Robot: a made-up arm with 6 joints.
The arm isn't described. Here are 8 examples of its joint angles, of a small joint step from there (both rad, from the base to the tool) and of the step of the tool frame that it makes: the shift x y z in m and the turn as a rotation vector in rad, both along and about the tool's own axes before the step.
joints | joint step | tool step
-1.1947 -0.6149 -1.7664 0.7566 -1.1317 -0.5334 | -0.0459 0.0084 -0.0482 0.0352 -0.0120 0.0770 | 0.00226 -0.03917 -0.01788 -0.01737 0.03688 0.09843
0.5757 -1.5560 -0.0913 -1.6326 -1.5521 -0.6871 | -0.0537 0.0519 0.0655 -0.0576 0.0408 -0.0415 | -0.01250 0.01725 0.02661 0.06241 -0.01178 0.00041
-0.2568 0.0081 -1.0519 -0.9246 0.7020 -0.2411 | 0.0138 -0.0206 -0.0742 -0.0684 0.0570 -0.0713 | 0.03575 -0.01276 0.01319 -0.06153 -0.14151 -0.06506
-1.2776 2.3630 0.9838 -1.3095 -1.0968 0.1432 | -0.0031 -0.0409 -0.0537 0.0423 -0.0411 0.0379 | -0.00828 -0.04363 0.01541 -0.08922 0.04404 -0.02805
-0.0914 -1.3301 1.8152 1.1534 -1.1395 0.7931 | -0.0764 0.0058 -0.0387 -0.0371 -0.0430 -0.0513 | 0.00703 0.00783 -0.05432 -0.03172 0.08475 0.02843
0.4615 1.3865 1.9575 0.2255 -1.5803 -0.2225 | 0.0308 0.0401 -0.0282 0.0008 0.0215 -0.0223 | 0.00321 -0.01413 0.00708 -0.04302 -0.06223 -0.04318
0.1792 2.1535 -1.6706 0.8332 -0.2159 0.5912 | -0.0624 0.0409 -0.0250 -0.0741 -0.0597 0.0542 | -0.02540 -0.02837 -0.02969 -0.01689 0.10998 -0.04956
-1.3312 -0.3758 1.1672 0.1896 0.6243 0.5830 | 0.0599 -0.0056 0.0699 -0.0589 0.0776 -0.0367 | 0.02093 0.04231 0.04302 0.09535 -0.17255 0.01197
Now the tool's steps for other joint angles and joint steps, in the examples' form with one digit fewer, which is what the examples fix.
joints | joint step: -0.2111 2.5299 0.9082 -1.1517 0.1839 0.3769 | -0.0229 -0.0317 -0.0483 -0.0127 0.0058 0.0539
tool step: 0.0028 -0.0146 0.0161 -0.0468 0.0402 -0.0275
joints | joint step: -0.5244 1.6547 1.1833 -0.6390 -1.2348 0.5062 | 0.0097 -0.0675 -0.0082 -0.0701 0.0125 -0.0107
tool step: -0.0233 0.0017 -0.0069 0.0069 0.0973 0.0009
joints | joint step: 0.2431 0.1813 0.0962 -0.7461 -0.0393 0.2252 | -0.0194 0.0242 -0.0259 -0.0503 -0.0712 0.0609
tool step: -0.0186 -0.0329 -0.0095 -0.0515 0.0868 -0.0335
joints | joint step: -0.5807 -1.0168 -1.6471 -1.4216 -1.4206 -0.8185 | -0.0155 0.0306 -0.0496 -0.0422 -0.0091 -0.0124
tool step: -0.0283 -0.0137 0.0046 -0.0339 0.0608 0.0104
